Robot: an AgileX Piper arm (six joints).
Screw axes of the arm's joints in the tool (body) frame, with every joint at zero. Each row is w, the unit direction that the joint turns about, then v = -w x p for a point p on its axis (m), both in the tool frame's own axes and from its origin. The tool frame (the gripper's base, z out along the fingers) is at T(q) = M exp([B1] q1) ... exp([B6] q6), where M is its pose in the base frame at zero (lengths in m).
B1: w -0.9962 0 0.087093 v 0 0.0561 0
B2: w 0 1 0 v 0.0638 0 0.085
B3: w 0 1 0 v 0.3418 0 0.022
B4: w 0 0 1 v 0 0 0
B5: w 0 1 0 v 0.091 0 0
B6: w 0 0 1 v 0 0 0
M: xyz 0.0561 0 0.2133 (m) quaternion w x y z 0.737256 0 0.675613 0
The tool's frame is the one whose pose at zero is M.
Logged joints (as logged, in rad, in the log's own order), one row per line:
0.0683 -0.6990 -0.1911 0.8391 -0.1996 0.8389
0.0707 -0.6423 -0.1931 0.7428 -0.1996 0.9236
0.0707 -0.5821 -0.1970 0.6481 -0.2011 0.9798
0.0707 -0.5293 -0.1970 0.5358 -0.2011 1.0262
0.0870 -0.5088 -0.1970 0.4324 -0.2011 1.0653
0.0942 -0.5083 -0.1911 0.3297 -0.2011 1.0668
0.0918 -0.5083 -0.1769 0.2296 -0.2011 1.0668
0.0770 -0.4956 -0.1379 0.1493 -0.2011 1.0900
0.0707 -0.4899 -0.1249 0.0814 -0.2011 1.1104
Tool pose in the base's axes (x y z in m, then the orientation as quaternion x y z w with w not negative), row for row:
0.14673 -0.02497 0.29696 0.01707 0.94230 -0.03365 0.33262
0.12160 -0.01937 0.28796 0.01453 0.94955 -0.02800 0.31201
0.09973 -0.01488 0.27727 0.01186 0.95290 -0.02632 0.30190
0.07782 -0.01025 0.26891 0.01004 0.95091 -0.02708 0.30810
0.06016 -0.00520 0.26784 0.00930 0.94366 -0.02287 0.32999
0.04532 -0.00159 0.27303 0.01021 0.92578 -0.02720 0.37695
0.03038 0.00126 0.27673 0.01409 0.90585 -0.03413 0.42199
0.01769 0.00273 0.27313 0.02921 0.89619 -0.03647 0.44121
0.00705 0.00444 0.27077 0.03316 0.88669 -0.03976 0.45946
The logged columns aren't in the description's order. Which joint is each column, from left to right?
Columns, left to right: q4, q3, q6, q2, q1, q5.
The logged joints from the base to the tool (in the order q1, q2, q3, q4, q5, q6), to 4 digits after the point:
-0.1996 0.8391 -0.6990 0.0683 0.8389 -0.1911
-0.1996 0.7428 -0.6423 0.0707 0.9236 -0.1931
-0.2011 0.6481 -0.5821 0.0707 0.9798 -0.1970
-0.2011 0.5358 -0.5293 0.0707 1.0262 -0.1970
-0.2011 0.4324 -0.5088 0.0870 1.0653 -0.1970
-0.2011 0.3297 -0.5083 0.0942 1.0668 -0.1911
-0.2011 0.2296 -0.5083 0.0918 1.0668 -0.1769
-0.2011 0.1493 -0.4956 0.0770 1.0900 -0.1379
-0.2011 0.0814 -0.4899 0.0707 1.1104 -0.1249

